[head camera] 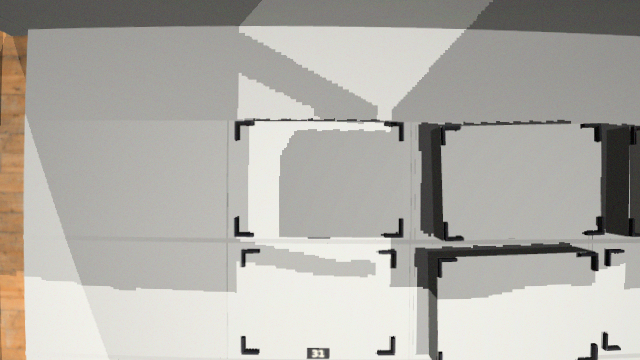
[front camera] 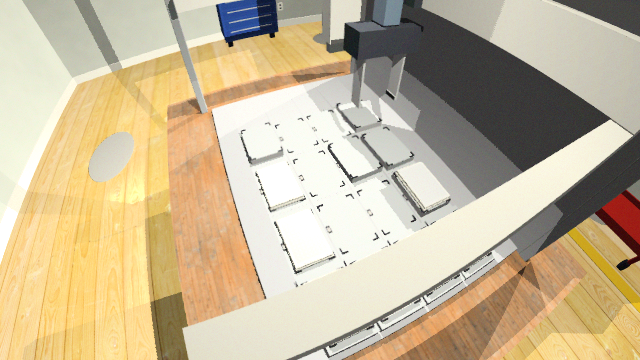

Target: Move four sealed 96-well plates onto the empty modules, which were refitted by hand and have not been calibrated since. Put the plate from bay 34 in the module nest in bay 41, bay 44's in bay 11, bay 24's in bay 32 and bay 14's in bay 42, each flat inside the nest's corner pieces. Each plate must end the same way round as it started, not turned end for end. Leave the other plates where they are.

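My gripper is open, with no plate between its two long jaws, high over the far right of the deck near bay 41's nest. The head view does not show the jaws. The bay 41 nest is empty and partly shaded. Beside it the raised bay 42 nest is empty, as is the raised bay 32 nest. The bay 11 nest at the far left is empty. The front beam largely hides bays 14, 24, 34 and 44; I cannot make out their plates.
Other plates sit in bay 12, bay 13 and bay 43. Flat corner pieces mark the bay 31 position. The pale front beam crosses above the near bays. A grey post stands at the deck's back left corner.
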